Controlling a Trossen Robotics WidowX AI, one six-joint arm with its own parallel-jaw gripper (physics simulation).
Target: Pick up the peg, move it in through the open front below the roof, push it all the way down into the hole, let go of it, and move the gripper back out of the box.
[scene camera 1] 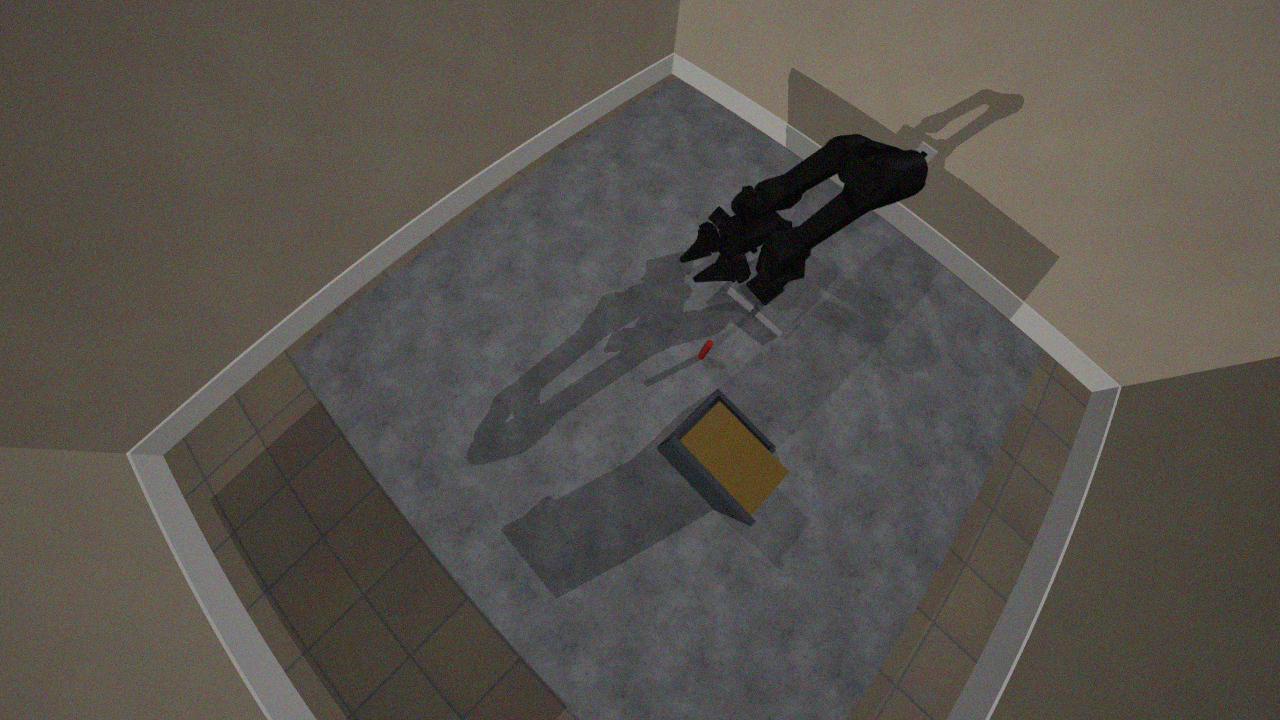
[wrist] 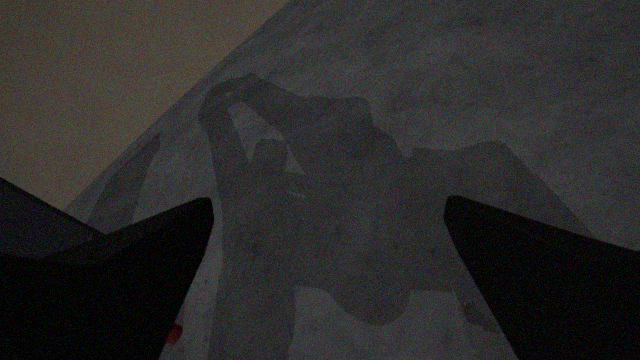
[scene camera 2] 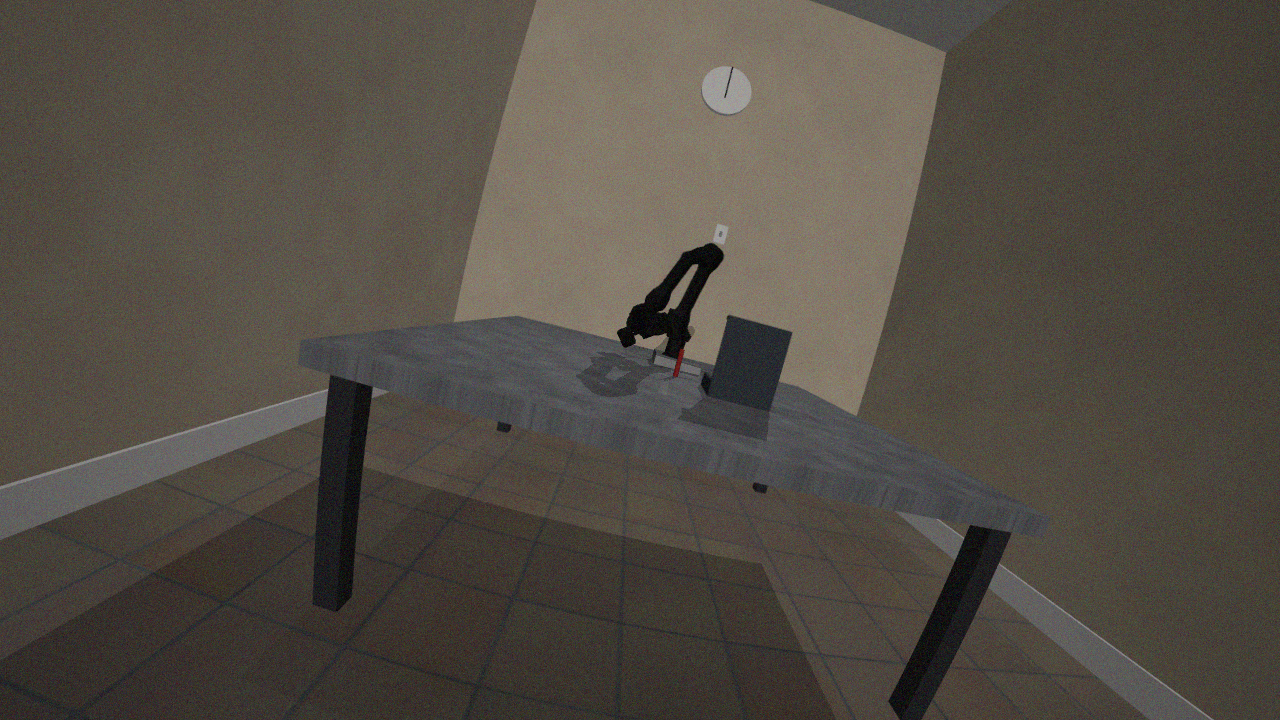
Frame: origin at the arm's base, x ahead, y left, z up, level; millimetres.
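Where they show: gripper, fingertip midpoint: (scene camera 1: 686, 270) (wrist: 330, 208) (scene camera 2: 633, 338); arm's base, link origin: (scene camera 1: 764, 287) (scene camera 2: 672, 356).
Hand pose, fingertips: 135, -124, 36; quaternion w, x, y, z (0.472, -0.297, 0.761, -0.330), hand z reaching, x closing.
Note:
Things, the pixels of their top centre, and the offset from my fingertips, as dx, dy, dz. "spot": a spot on its surface instead. Level surfaces: height alone.
- red peg, top centre: (scene camera 1: 709, 343) (scene camera 2: 682, 349) +76, +154, +11
- dark blue-grey box, top centre: (scene camera 1: 750, 440) (scene camera 2: 753, 322) +180, +316, +133
- yellow roof, surface spot: (scene camera 1: 733, 456) spot: +214, +317, +133
- grey table, surface height: dz -69
A red peg (scene camera 1: 705, 349) (scene camera 2: 678, 362) stands upright on the table between the arm's base and the box. A small red part of the peg (wrist: 175, 333) shows beside the left finger in the wrist view, and the finger hides the rest. The dark blue-grey box (scene camera 1: 702, 483) (scene camera 2: 750, 362) stands beyond the peg and has a yellow roof (scene camera 1: 733, 456). Its hole does not show. My gripper (scene camera 1: 689, 269) (scene camera 2: 625, 337) (wrist: 330, 208) is open and empty above the table, off to one side of the peg and well apart from the box.
The grey table (scene camera 1: 429, 358) (scene camera 2: 447, 358) carries the arm, the peg and the box. A light bar (scene camera 1: 754, 310) (scene camera 2: 677, 364) lies at the arm's base, near the peg. Arm shadows fall across the table. A wall stands behind the arm.

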